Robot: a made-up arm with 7 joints. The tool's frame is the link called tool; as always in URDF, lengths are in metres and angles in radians.
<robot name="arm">
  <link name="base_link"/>
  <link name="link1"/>
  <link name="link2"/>
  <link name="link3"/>
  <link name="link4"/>
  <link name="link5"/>
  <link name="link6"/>
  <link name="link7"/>
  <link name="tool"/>
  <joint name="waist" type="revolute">
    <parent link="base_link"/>
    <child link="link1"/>
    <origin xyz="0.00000 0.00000 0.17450" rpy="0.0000 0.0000 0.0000"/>
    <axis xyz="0 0 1"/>
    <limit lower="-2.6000" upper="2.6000"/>
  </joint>
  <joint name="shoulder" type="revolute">
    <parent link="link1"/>
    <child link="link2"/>
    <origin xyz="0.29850 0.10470 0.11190" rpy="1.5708 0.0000 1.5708"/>
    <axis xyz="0 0 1"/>
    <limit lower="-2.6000" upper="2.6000"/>
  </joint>
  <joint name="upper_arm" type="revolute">
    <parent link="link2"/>
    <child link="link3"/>
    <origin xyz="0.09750 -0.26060 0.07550" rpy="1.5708 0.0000 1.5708"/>
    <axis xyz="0 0 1"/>
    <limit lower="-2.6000" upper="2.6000"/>
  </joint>
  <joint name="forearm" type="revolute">
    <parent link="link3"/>
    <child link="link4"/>
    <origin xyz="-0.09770 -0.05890 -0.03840" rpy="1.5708 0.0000 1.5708"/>
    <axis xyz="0 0 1"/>
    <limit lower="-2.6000" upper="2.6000"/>
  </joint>
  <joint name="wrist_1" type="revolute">
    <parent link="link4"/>
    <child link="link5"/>
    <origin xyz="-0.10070 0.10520 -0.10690" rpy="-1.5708 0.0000 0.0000"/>
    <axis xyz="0 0 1"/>
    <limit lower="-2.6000" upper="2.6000"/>
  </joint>
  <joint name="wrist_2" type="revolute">
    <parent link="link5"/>
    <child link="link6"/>
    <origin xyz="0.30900 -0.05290 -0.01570" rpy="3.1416 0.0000 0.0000"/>
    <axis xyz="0 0 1"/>
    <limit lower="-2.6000" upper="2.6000"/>
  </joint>
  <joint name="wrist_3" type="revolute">
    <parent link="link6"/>
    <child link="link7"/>
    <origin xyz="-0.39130 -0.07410 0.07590" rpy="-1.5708 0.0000 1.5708"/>
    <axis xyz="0 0 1"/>
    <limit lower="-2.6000" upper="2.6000"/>
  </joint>
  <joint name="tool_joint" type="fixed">
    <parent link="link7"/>
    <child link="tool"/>
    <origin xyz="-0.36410 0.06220 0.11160" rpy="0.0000 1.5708 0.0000"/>
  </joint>
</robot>
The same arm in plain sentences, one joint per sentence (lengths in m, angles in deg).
The arm has seven revolute joints in a row. What follows holds with every joint at zero, and every direction is one of the base frame's. The first joint sits 0.1745 m along +z from the base frame's origin and turns about +z, from -148.97 to 148.97 deg. The second joint sits 0.2985 m along +x and 0.1047 m along +y and 0.1119 m along +z from the first joint and turns about +x, from -148.97 to 148.97 deg. The third joint sits 0.0755 m along +x and 0.0975 m along +y and 0.2606 m along -z from the second joint and turns about +y, from -148.97 to 148.97 deg. The fourth joint sits 0.0589 m along -x and 0.0384 m along -y and 0.0977 m along -z from the third joint and turns about +z, from -148.97 to 148.97 deg. The fifth joint sits 0.1007 m along -x and 0.1052 m along +y and 0.1069 m along -z from the fourth joint and turns about +y, from -148.97 to 148.97 deg. The sixth joint sits 0.3090 m along +x and 0.0157 m along -y and 0.0529 m along +z from the fifth joint and turns about -y, from -148.97 to 148.97 deg. The seventh joint sits 0.3913 m along -x and 0.0759 m along -y and 0.0741 m along -z from the sixth joint and turns about -x, from -148.97 to 148.97 deg. The tool frame, which is the frame that the pose is given for, sits 0.1116 m along -x and 0.0622 m along +y and 0.3641 m along -z from the seventh joint; its axes are the base frame's turned by roll 0.00, pitch 0.00 and yaw 0.00 deg (as in URDF: about the fixed x, then y, then z).
